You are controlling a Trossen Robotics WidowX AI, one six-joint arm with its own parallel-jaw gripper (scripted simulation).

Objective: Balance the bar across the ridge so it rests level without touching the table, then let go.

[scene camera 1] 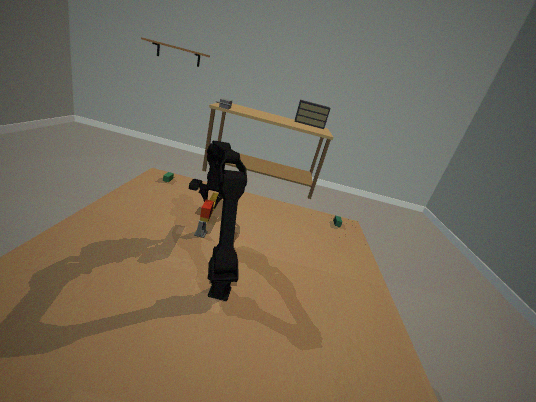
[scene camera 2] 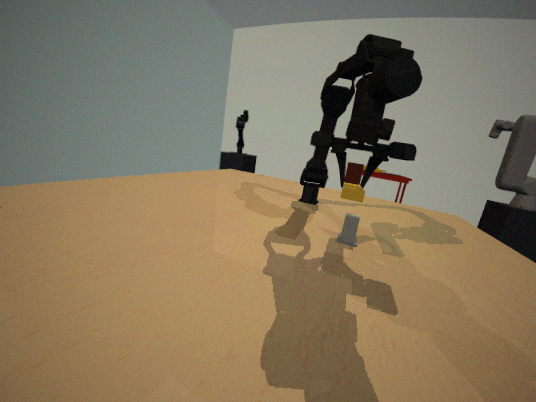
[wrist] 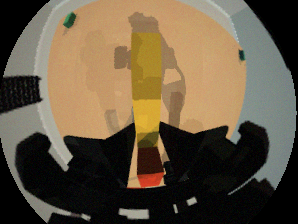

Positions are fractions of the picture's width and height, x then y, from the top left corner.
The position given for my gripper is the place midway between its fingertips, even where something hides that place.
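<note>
Bar (wrist: 0.49,0.33), held by my gripper (scene camera 2: 0.66,0.47), (wrist: 0.49,0.56).
</note>
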